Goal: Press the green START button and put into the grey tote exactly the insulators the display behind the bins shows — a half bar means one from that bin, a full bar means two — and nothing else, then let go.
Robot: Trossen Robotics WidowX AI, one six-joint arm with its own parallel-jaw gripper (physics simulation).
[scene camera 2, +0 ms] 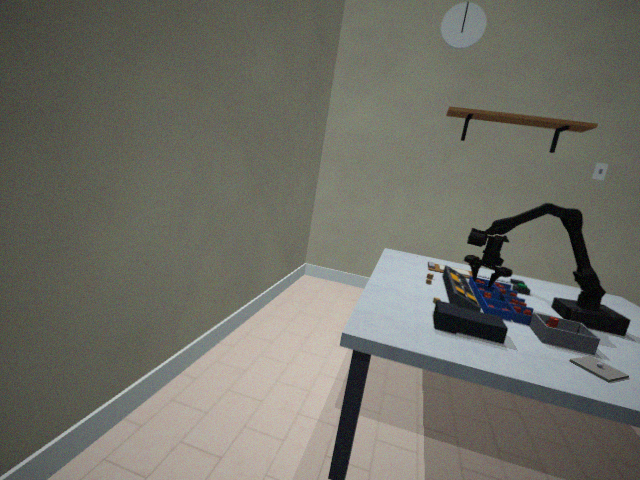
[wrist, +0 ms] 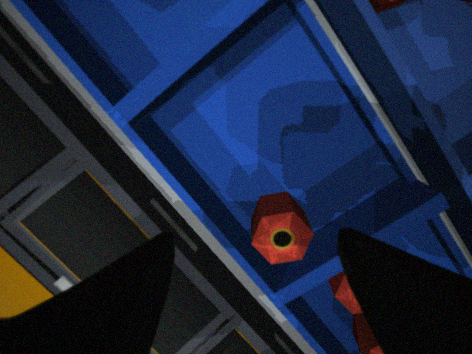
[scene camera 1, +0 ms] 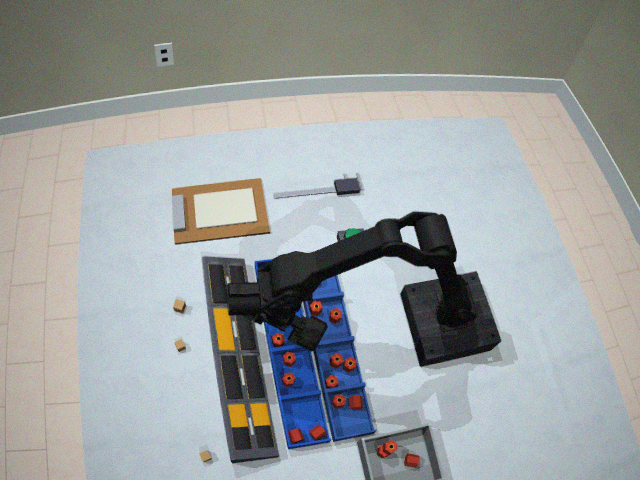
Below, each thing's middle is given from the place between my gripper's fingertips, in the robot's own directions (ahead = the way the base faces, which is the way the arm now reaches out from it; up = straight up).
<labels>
Right now my hand is 220 mm past the grey tote (scene camera 1: 419, 440), 320 mm to the right of it and 20 mm above it. From my hand the other things lie so: grey hand tool (scene camera 1: 347, 185) (160 mm behind, 400 mm to the right, 40 mm below).
</labels>
